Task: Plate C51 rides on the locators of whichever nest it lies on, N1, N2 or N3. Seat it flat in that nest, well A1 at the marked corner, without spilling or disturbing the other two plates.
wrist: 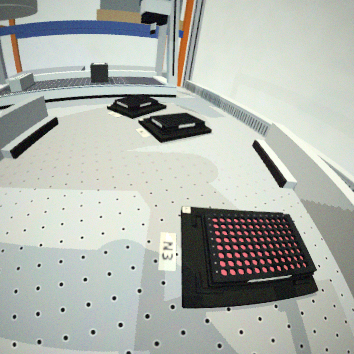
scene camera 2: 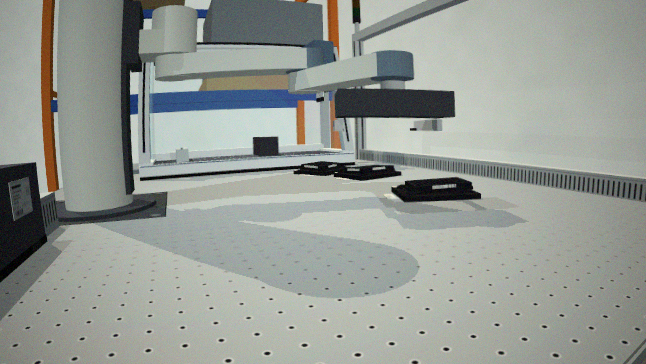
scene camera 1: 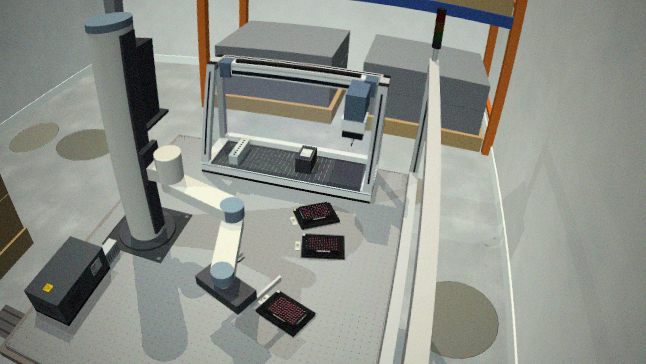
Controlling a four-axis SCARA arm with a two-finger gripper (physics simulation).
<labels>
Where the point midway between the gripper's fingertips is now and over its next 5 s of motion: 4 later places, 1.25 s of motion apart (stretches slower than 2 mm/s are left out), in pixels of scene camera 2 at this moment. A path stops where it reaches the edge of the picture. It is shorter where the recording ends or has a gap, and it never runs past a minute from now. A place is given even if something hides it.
My gripper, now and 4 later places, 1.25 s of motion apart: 376,125; 408,137; 412,124; 381,125; 376,146
</labels>
